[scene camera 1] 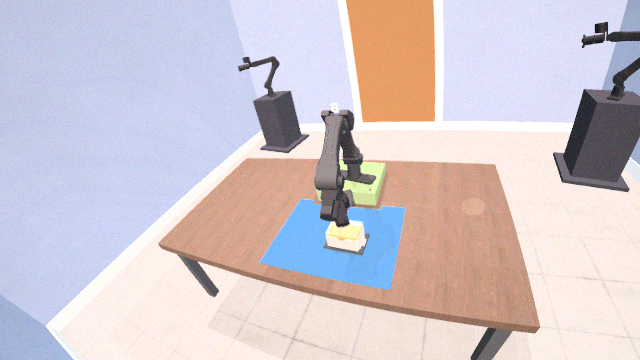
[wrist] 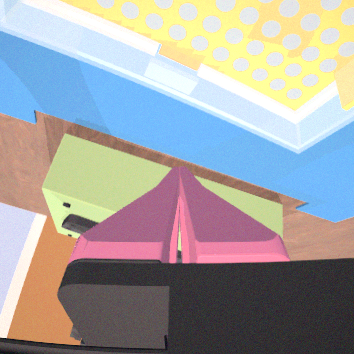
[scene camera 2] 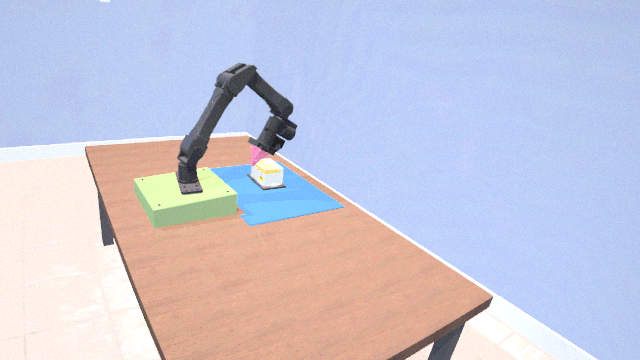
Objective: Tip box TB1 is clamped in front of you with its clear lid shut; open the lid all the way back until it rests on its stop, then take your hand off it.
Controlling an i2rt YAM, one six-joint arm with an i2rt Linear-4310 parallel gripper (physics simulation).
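Places are measured from the arm's base along level axes (x ahead, y left, z up), in metres.
Where they show: gripper, fingertip midpoint: (wrist: 179, 177) (scene camera 2: 251, 165); arm's base, origin of the base link: (scene camera 1: 354, 177) (scene camera 2: 188, 182).
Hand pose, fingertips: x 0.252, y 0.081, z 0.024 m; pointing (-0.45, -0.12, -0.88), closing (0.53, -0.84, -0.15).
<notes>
Each offset is from my fingertips to the top centre of the thing. "pt": to the spot under its first point. Level surfaces: height alone.
Tip box TB1 @[dy +0.035, dx +0.078, dz -0.008 m] (scene camera 1: 346, 243) (scene camera 2: 272, 179) (wrist: 225, 95) is a whitish, see-through box with a yellow, hole-dotted rack (wrist: 260, 45) inside. It sits on a dark clamp base (scene camera 1: 352, 250) (scene camera 2: 274, 187). The clear lid is hard to make out; it looks down over the rack. A pale tab @[pt dy +0.032, dx +0.044, dz -0.008 m] (wrist: 171, 77) shows on the box's robot-facing side. My gripper (scene camera 2: 254, 164) (wrist: 179, 177) is shut, its pink fingertips together with nothing between them. The tips are on the robot's side of the box, near its upper edge, and look apart from it in the wrist view. The arm hides them in scene camera 1.
The box and clamp stand on a blue mat @[dz -0.085 m] (scene camera 1: 295, 250) (scene camera 2: 300, 200) (wrist: 150, 130) on the wooden table @[dz -0.088 m] (scene camera 1: 450, 250) (scene camera 2: 300, 270). The arm's green base block (scene camera 1: 375, 195) (scene camera 2: 190, 215) (wrist: 100, 170) is beside the mat. Two dark pedestals (scene camera 1: 277, 122) (scene camera 1: 602, 135) carrying other arms stand beyond the table.
</notes>
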